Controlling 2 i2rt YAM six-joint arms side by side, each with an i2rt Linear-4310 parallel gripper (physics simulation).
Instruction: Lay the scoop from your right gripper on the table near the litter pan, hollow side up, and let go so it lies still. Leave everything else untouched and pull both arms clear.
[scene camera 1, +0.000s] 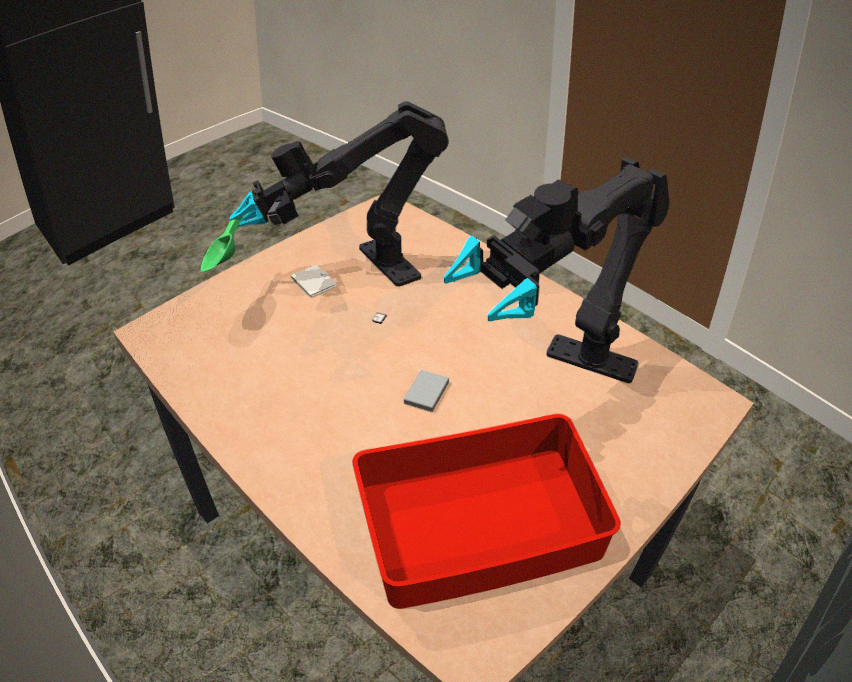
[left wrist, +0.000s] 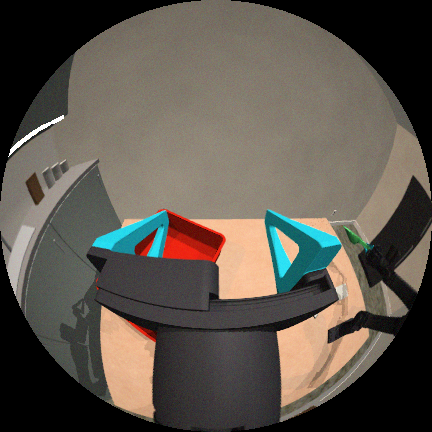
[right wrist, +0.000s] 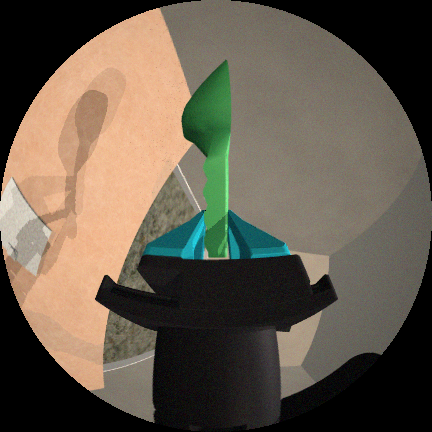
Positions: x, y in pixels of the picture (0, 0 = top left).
Scene:
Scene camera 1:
my left gripper: 465, 298
my right gripper: 232, 222
green scoop: 222, 249
red litter pan: 451, 516
white notepad: 313, 280
grey block: 427, 389
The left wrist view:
my left gripper: 216, 215
red litter pan: 186, 239
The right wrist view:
my right gripper: 215, 215
green scoop: 206, 118

